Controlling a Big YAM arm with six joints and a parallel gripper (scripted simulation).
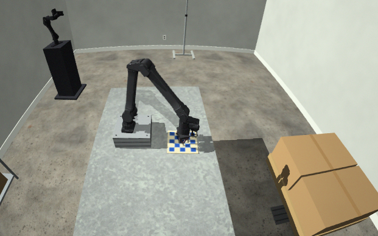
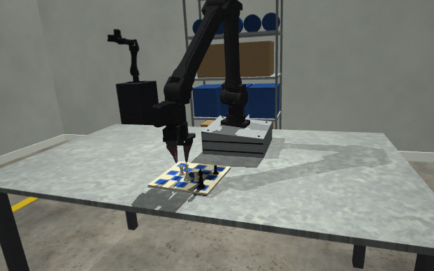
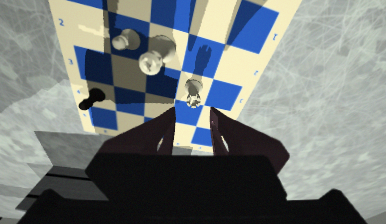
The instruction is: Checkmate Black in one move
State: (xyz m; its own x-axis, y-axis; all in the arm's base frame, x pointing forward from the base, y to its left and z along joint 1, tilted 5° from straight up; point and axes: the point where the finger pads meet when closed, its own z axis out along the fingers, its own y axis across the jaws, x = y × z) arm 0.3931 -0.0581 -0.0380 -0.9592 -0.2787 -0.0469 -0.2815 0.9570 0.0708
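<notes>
The white crowned piece lies 4 cm below my hand and 1 cm ahead of it. From my hand the other things lie so: white king 4 cm to the left, 4 cm ahead, 2 cm below; then white pawn 8 cm to the left, 4 cm below, 4 cm ahead; then blue-and-cream chessboard 5 cm below, 4 cm to the left.
</notes>
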